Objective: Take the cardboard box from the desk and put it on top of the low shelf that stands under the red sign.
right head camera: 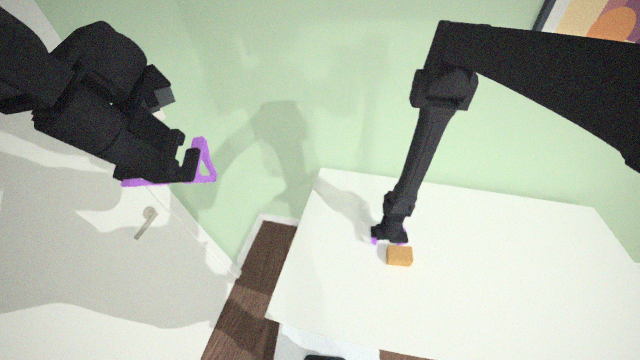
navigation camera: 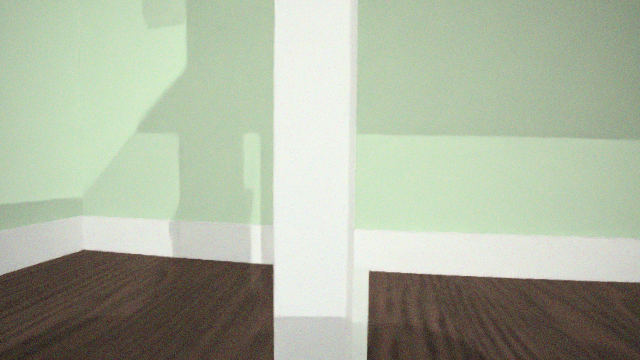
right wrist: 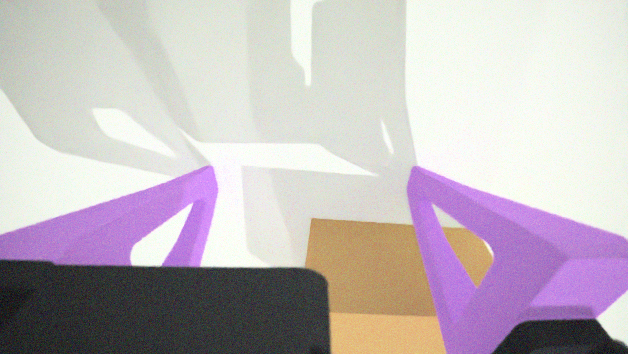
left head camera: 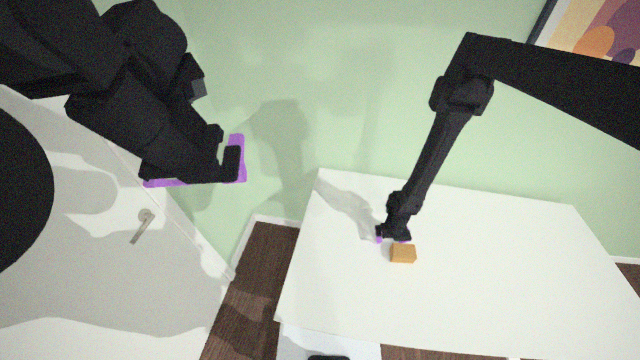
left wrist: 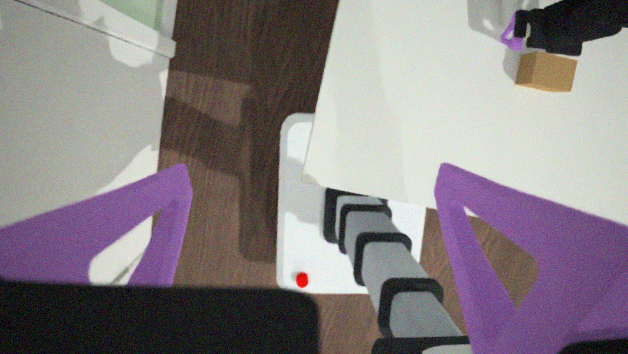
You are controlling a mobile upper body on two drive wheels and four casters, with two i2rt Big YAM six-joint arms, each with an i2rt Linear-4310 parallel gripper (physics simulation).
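Places are measured from the left arm's base along level axes (x ahead, y up, z right), in metres.
Pixels of known places: left gripper, between the fingertips: (right head camera: pixel 192 179) (left head camera: pixel 217 179) (left wrist: pixel 313 177); right gripper, between the fingertips: (right head camera: pixel 385 244) (right wrist: pixel 312 177) (left head camera: pixel 388 242) (left wrist: pixel 522 41).
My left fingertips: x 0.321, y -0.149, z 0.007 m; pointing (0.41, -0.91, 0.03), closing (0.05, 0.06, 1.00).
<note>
Behind a point stands the place of what it marks.
The cardboard box (left head camera: pixel 403 253) {z 0.483, x 0.431, y -0.640 m} (right head camera: pixel 399 255) {z 0.484, x 0.433, y -0.640 m} (left wrist: pixel 546 72) {z 0.473, x 0.440, y -0.640 m} (right wrist: pixel 370 265) {z 0.475, x 0.475, y -0.662 m} is a small orange-brown block on the white desk (left head camera: pixel 480 280) {z 0.801, x 0.328, y -0.690 m} (right head camera: pixel 475 290) {z 0.768, x 0.317, y -0.690 m} (left wrist: pixel 425 110) {z 0.258, x 0.353, y -0.690 m}. My right gripper (left head camera: pixel 393 240) {z 0.448, x 0.503, y -0.689 m} (right head camera: pixel 389 241) {z 0.448, x 0.503, y -0.689 m} (right wrist: pixel 312 177) {z 0.448, x 0.503, y -0.689 m} is open, its fingers pointing down at the desk just behind the box as the head cameras see it. In the right wrist view the box shows at the lower right, partly behind the right-hand finger. My left gripper (left wrist: pixel 313 177) {z 0.007, x 0.321, y -0.149 m} is open and empty, high up at the left of the desk. The low shelf and the red sign do not show.
A white door with a handle (left head camera: pixel 144 225) {z -0.445, x 0.403, y -0.479 m} (right head camera: pixel 146 221) {z -0.451, x 0.405, y -0.476 m} stands at the left. A green wall (left head camera: pixel 340 100) {z 0.238, x 0.969, y -0.304 m} is behind the desk, with a framed picture (left head camera: pixel 595 35) {z 1.093, x 0.828, y 0.079 m} at the upper right. In the navigation camera a white upright panel (navigation camera: pixel 314 150) {z 0.217, x 0.513, y -1.169 m} stands before the wall.
</note>
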